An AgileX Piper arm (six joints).
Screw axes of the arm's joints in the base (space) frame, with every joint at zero. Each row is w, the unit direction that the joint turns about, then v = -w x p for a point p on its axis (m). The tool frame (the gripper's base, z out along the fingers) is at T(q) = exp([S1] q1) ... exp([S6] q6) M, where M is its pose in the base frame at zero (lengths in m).
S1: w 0 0 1 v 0 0 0
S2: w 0 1 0 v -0.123 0 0
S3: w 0 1 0 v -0.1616 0 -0.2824
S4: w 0.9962 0 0.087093 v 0 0.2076 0
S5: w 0 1 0 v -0.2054 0 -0.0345
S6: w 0.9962 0 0.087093 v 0 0.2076 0
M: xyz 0.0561 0 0.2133 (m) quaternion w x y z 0.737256 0 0.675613 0
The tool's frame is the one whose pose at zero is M.
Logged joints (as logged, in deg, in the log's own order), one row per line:
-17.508, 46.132, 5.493, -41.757, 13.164, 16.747
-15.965, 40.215, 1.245, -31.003, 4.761, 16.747
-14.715, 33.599, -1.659, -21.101, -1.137, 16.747
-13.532, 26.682, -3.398, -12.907, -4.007, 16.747
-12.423, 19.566, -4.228, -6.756, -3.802, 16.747
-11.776, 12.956, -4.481, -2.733, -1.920, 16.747
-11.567, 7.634, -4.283, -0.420, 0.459, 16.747
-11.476, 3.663, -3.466, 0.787, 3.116, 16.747
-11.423, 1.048, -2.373, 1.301, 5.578, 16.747
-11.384, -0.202, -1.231, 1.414, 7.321, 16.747
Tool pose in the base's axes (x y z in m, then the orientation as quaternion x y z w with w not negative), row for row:
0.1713, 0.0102, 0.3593, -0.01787, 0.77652, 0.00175, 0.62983
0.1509, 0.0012, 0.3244, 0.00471, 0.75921, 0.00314, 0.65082
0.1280, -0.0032, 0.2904, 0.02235, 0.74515, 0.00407, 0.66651
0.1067, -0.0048, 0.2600, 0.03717, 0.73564, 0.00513, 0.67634
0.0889, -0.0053, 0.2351, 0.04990, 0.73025, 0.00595, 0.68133
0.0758, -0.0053, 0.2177, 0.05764, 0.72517, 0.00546, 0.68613
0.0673, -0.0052, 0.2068, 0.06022, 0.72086, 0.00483, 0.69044
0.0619, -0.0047, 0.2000, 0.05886, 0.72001, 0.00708, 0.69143
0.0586, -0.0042, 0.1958, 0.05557, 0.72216, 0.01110, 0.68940
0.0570, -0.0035, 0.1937, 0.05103, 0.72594, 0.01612, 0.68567
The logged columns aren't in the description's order. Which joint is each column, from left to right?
Columns, left to right: q4, q2, q1, q3, q5, q6.
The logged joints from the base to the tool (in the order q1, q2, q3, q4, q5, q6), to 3 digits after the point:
5.493, 46.132, -41.757, -17.508, 13.164, 16.747
1.245, 40.215, -31.003, -15.965, 4.761, 16.747
-1.659, 33.599, -21.101, -14.715, -1.137, 16.747
-3.398, 26.682, -12.907, -13.532, -4.007, 16.747
-4.228, 19.566, -6.756, -12.423, -3.802, 16.747
-4.481, 12.956, -2.733, -11.776, -1.920, 16.747
-4.283, 7.634, -0.420, -11.567, 0.459, 16.747
-3.466, 3.663, 0.787, -11.476, 3.116, 16.747
-2.373, 1.048, 1.301, -11.423, 5.578, 16.747
-1.231, -0.202, 1.414, -11.384, 7.321, 16.747

